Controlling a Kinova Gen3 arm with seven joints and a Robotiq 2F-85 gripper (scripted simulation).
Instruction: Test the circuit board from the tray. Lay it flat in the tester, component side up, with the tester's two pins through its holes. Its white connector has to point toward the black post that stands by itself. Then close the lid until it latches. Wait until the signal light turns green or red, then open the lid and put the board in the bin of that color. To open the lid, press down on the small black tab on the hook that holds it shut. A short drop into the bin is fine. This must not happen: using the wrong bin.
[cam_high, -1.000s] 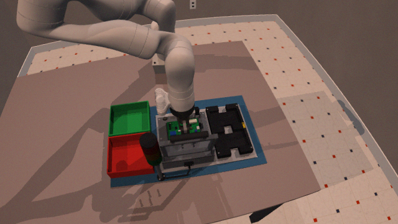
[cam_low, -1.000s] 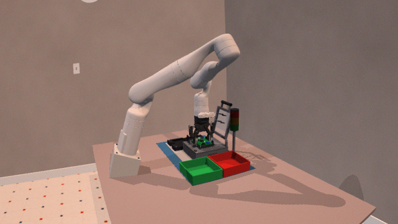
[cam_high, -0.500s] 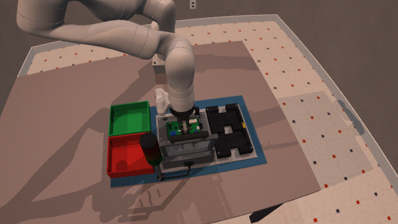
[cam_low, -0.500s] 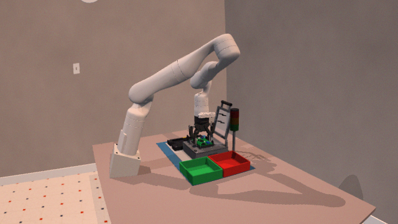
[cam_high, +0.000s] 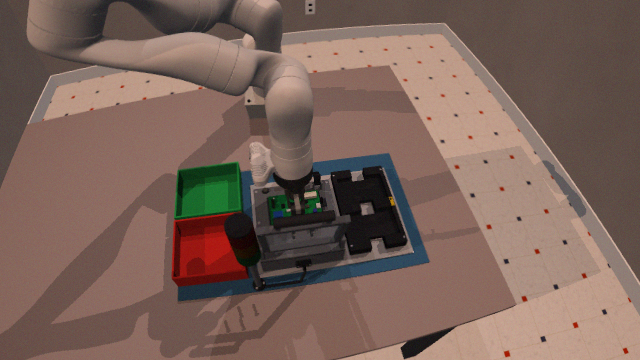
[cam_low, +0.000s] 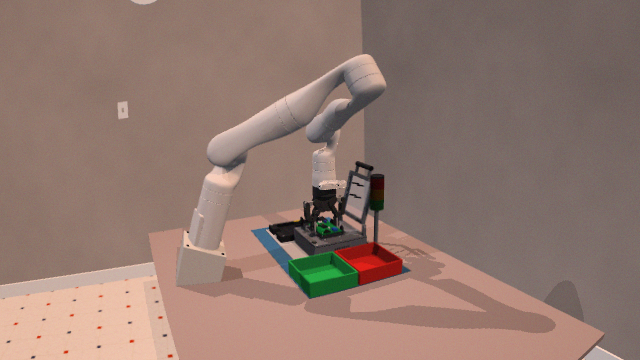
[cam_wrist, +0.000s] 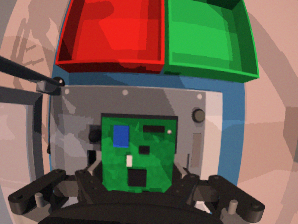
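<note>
My hand is right at the green circuit board. The rest, counted from my hand: green bin (18 cm to the right, 14 cm behind, 7 cm below); red bin (20 cm to the right, 7 cm below); tester lid (12 cm ahead, 10 cm above, 2 cm to the right).
</note>
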